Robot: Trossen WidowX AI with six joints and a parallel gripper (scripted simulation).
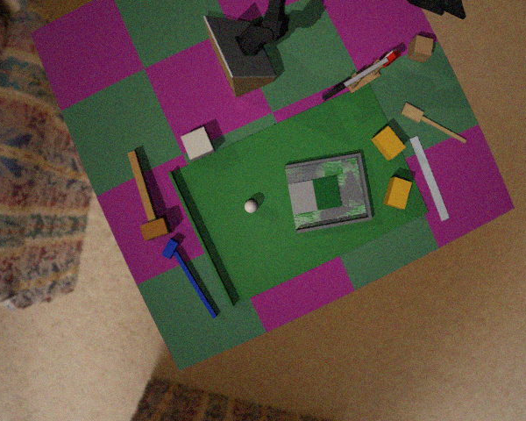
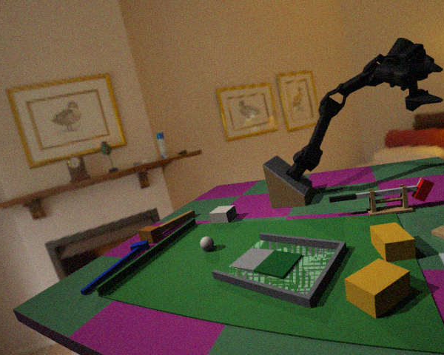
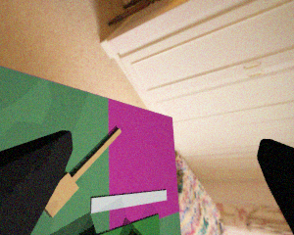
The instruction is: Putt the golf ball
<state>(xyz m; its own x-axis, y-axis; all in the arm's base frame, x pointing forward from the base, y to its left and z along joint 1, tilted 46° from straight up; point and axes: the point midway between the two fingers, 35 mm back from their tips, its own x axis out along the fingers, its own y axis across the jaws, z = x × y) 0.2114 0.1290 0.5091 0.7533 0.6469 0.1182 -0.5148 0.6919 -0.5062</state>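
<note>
Now: gripper tip 750 mm to the left of the white cube, 310 mm above it and 60 mm past it. From my gripper tip the other things lie so: red putter 280 mm below, 170 mm to the right, 20 mm behind; then tan block 310 mm below, 70 mm to the left, 20 mm behind; then white golf ball 680 mm to the right, 310 mm below, 190 mm ahead.
</note>
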